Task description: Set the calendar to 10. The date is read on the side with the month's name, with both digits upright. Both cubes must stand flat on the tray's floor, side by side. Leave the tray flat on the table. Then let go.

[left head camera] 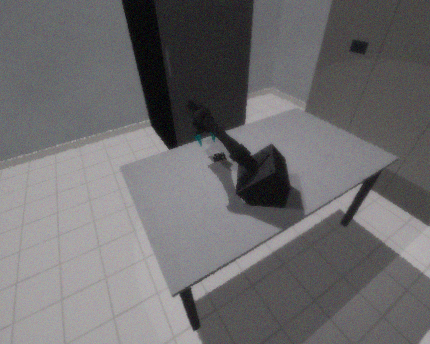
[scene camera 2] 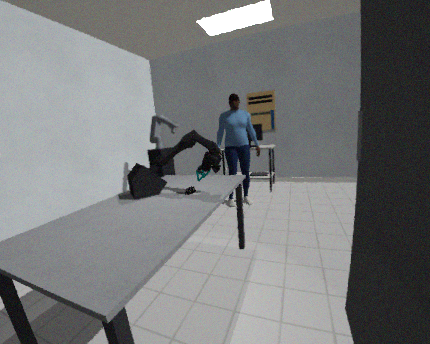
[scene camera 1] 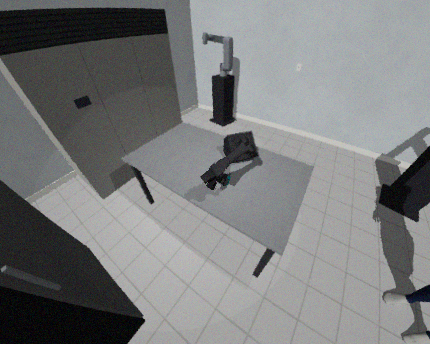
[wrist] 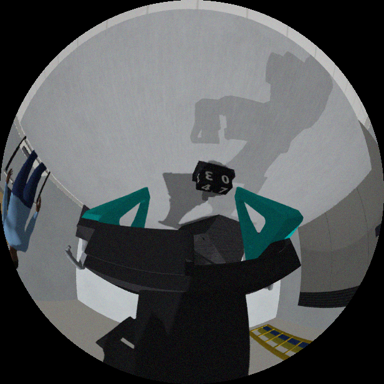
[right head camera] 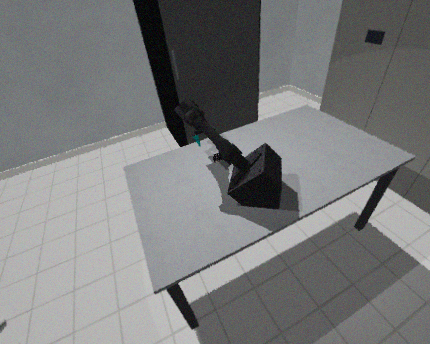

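Two black cubes with white digits stand side by side at the small black tray (wrist: 195,175). In the wrist view, the left cube (wrist: 208,176) shows an inverted 3 and a 4; the right cube (wrist: 225,179) shows a 0 and a 7. I cannot tell which row faces up. The month's name is not readable. The tray and cubes form a small dark block (left head camera: 219,157) (right head camera: 217,157) (scene camera 2: 190,190) on the table; in scene camera 1 the arm largely hides them. My gripper (left head camera: 207,142) (wrist: 191,191) is open and empty, above the table and apart from the cubes, its teal fingers wide apart.
The arm's black base (left head camera: 270,182) (right head camera: 260,182) (scene camera 2: 145,181) stands on the grey table (left head camera: 165,210) (scene camera 1: 270,200) (scene camera 2: 115,245). The tray lies between the base and a long table edge. A dark cabinet (left head camera: 205,55) stands beyond that edge. A person (scene camera 2: 235,125) stands past the table's end.
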